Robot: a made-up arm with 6 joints. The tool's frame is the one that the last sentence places.
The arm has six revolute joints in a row. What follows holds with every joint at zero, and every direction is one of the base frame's. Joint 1 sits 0.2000 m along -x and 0.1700 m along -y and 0.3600 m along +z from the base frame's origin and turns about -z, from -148.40 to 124.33 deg. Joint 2 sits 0.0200 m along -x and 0.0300 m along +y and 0.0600 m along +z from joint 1 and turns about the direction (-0.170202, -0.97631, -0.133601), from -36.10 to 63.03 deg. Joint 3 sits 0.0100 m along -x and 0.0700 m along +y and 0.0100 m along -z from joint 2 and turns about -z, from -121.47 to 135.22 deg. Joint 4 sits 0.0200 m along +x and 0.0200 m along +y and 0.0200 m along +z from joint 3 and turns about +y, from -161.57 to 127.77 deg. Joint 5 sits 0.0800 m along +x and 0.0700 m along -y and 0.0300 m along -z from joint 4 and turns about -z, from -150.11 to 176.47 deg. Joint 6 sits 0.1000 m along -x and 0.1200 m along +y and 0.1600 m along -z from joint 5 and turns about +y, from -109.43 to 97.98 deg. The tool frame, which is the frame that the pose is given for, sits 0.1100 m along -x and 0.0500 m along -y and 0.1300 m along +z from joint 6; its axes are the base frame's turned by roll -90.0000, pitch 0.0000 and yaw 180.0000 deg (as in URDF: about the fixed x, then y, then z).
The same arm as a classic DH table. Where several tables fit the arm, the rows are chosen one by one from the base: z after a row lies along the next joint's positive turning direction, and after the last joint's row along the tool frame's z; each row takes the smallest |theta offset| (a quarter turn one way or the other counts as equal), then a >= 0, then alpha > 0; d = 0 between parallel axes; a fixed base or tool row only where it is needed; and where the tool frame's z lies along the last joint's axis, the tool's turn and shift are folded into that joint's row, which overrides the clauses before.
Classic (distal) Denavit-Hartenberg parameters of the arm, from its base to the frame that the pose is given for. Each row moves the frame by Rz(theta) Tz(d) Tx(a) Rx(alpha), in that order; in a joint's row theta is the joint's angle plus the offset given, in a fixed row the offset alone. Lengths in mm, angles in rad.
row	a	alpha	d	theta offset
base (fixed)	-262.5	3.1416	0	0.7045
joint 1	-24.9	-1.4368	-416.5	0.8771
joint 2	-21.9	1.4368	-94.2	0
joint 3	20	1.5708	-0.9	-0.1726
joint 4	80	-1.5708	-50	0
joint 5	-100	1.5708	190	0
joint 6	-170.3	3.1416	0	0.8685
tool (fixed)	0	0	-70	-2.2731
Joint limits (rad, base to tool): -2.5901..2.17 -0.6301..1.1001 -2.1201..2.36 -2.8199..2.23 -2.6199..3.08 -1.9099..1.7101

